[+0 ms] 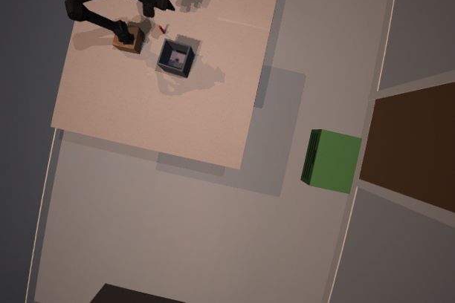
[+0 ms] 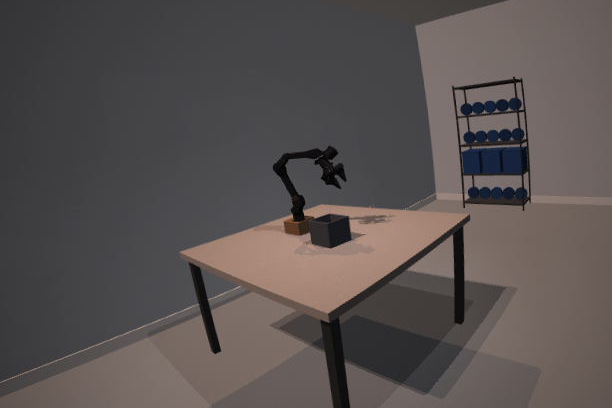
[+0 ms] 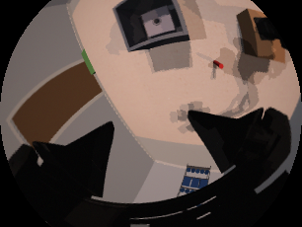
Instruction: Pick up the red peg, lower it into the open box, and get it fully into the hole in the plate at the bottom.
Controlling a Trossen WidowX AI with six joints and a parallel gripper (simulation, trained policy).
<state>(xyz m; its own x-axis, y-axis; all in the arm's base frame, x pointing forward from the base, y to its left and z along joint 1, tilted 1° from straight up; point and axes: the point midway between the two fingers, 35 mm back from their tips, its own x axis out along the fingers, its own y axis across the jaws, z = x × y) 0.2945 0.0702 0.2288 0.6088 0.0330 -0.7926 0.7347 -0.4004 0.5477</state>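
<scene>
Now: the red peg 120 mm behind my gripper tip, 20 mm to the left of it and 250 mm below it. From my gripper tip the other things lie so: grey plate 10 mm behind, 180 mm to the right, 240 mm below.
</scene>
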